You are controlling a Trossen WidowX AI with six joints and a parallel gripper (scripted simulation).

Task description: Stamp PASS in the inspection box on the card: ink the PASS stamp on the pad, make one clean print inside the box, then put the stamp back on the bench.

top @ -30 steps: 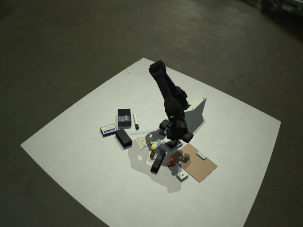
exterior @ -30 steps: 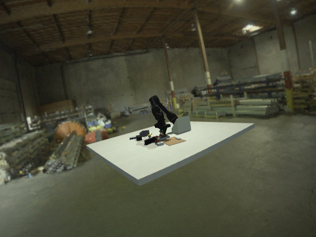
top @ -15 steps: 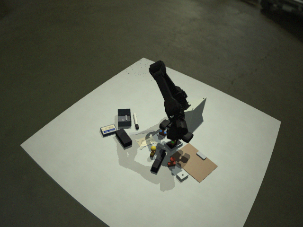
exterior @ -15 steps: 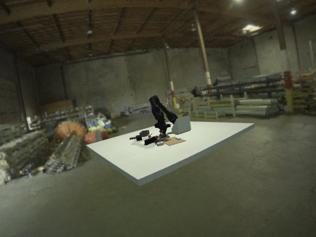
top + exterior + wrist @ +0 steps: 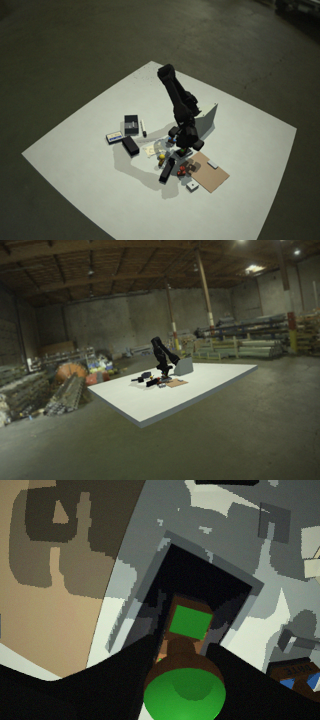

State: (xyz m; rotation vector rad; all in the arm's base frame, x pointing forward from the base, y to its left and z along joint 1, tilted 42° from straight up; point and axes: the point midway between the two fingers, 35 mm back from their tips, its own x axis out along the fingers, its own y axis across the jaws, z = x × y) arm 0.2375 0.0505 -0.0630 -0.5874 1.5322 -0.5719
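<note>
Right now my gripper tip is right at the green-knobbed stamp. Round my gripper tip: yellow hold stamp (130 mm ahead, 50 mm to the right, 20 mm below); then blue stamp (30 mm behind, 100 mm to the right, 20 mm below); then dark ink pad (30 mm below).
</note>
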